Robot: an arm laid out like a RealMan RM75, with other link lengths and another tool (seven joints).
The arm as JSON. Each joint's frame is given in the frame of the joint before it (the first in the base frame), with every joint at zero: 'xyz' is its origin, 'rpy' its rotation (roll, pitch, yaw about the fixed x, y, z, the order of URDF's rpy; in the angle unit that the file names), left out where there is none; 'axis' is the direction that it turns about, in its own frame. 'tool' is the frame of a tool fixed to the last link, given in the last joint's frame.
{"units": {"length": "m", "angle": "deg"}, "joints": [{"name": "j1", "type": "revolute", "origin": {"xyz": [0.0, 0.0, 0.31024], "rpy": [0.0, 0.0, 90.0]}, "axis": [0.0, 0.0, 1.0]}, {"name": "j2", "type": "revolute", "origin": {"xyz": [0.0, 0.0, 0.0], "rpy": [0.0, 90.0, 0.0]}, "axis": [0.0, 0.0, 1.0]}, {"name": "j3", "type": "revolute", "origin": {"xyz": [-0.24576, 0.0, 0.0], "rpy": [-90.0, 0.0, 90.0]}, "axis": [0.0, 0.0, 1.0]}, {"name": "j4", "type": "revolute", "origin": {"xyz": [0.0, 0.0, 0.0], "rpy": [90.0, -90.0, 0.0]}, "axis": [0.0, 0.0, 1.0]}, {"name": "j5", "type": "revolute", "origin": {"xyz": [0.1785, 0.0, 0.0], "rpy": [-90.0, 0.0, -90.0]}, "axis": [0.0, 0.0, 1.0]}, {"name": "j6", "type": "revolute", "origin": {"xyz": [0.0, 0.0, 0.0], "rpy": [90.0, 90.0, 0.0]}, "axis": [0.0, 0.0, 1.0]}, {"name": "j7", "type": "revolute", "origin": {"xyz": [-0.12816, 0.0, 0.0], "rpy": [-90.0, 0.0, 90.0]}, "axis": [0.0, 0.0, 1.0]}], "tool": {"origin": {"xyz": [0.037, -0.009, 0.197], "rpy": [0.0, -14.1, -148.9]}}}
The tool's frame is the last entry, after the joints.
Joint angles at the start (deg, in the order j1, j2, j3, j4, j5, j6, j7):
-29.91 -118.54 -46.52 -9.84 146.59 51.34 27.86
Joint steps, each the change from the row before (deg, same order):
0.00 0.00 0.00 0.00 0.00 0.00 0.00
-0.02 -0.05 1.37 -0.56 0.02 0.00 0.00
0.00 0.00 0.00 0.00 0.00 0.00 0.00
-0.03 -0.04 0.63 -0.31 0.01 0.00 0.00
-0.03 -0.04 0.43 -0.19 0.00 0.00 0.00
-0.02 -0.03 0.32 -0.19 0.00 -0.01 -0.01
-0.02 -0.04 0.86 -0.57 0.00 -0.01 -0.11
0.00 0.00 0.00 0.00 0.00 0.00 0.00
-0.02 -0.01 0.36 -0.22 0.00 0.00 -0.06
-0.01 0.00 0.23 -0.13 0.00 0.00 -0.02
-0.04 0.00 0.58 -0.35 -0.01 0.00 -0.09
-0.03 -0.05 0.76 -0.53 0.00 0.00 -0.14
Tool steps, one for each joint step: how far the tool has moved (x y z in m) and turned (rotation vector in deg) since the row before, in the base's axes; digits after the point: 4 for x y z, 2 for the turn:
0.0000 0.0000 0.0000 0.00 0.00 0.00
0.0065 -0.0028 -0.0074 -1.11 0.13 -1.04
0.0000 0.0000 0.0000 0.00 0.00 0.00
0.0036 -0.0013 -0.0036 -0.52 0.00 -0.53
0.0025 -0.0009 -0.0025 -0.36 0.00 -0.35
0.0021 -0.0007 -0.0020 -0.28 -0.04 -0.28
0.0057 -0.0020 -0.0052 -0.74 -0.20 -0.72
0.0000 0.0000 0.0000 0.00 0.00 0.00
0.0023 -0.0008 -0.0021 -0.31 -0.08 -0.30
0.0013 -0.0005 -0.0012 -0.19 -0.02 -0.19
0.0036 -0.0013 -0.0032 -0.48 -0.11 -0.48
0.0054 -0.0021 -0.0047 -0.68 -0.26 -0.63

